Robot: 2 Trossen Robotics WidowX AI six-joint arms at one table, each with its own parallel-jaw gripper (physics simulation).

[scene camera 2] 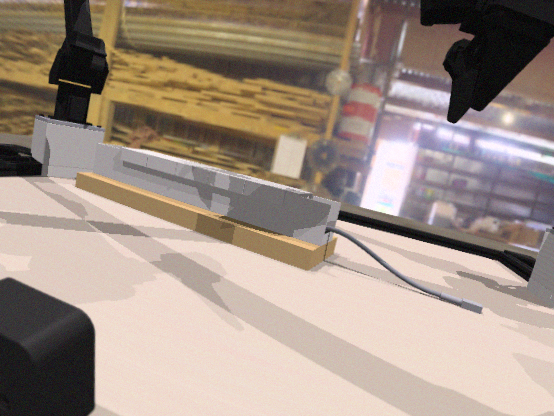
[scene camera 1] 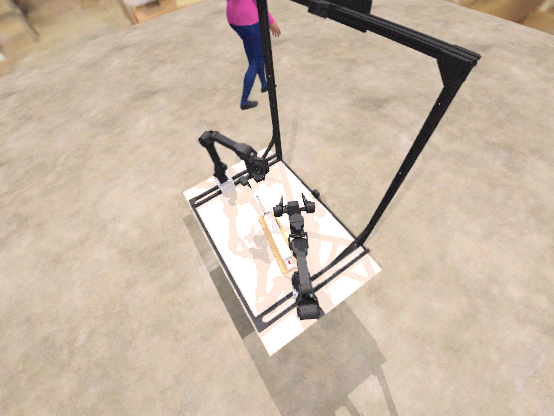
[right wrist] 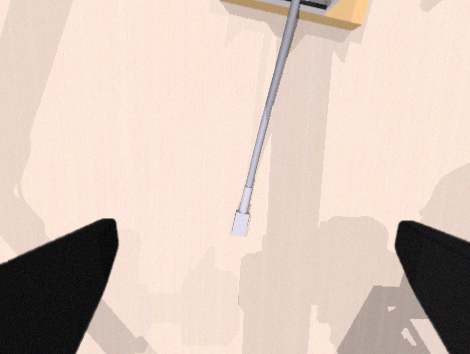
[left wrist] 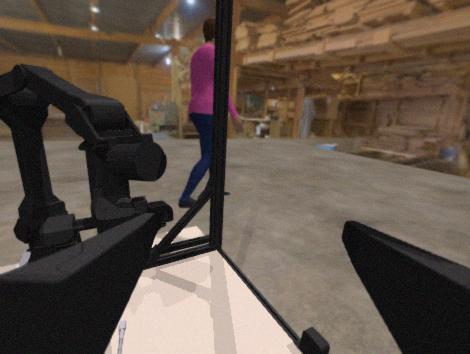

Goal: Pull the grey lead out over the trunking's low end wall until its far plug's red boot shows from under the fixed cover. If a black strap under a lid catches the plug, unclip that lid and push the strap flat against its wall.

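Frame: origin at the left arm's base, x left, y ahead, z down, level; millimetres.
Seen in the pictures: left gripper, between the fingertips: (scene camera 1: 292,193) (left wrist: 251,225); right gripper, between the fingertips: (scene camera 2: 462,116) (scene camera 1: 257,184) (right wrist: 257,232); left arm's base, origin of its link: (scene camera 2: 69,121); right arm's base, origin of its link: (scene camera 1: 223,179) (left wrist: 47,255).
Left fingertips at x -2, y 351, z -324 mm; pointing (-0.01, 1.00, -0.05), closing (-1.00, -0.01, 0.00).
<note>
Offsets run from my left fingertips to a thing's middle. "*": to the spot under its first point.
The grey trunking {dx +102, dy -50, dz +382 mm} (scene camera 1: 277,237) (scene camera 2: 200,187) with its pale lids lies on a wooden board (scene camera 2: 200,220) (right wrist: 345,16). The grey lead {* dx +184, dy +206, dz +395 mm} (scene camera 2: 380,259) (right wrist: 270,107) comes out over the low end wall and slopes to the table. Its near plug {dx +221, dy +310, dz +416 mm} (scene camera 2: 471,306) (right wrist: 240,223) (left wrist: 122,326) lies at the free end. My right gripper (scene camera 1: 255,183) (scene camera 2: 463,113) (right wrist: 257,232) is open, above the table, with the plug between its fingers in the right wrist view but well below. My left gripper (scene camera 1: 292,196) (left wrist: 251,225) is open, above the table beside the trunking. The far plug and black straps cannot be made out.
A small red patch {* dx +51, dy -202, dz +385 mm} (scene camera 1: 289,262) shows at the trunking's other end. Black frame rails (scene camera 1: 220,272) edge the table, and a black upright {* dx +36, dy +610, dz -92 mm} (scene camera 1: 272,100) (left wrist: 218,125) rises at a corner. A person (scene camera 1: 247,40) (left wrist: 201,100) stands beyond the table.
</note>
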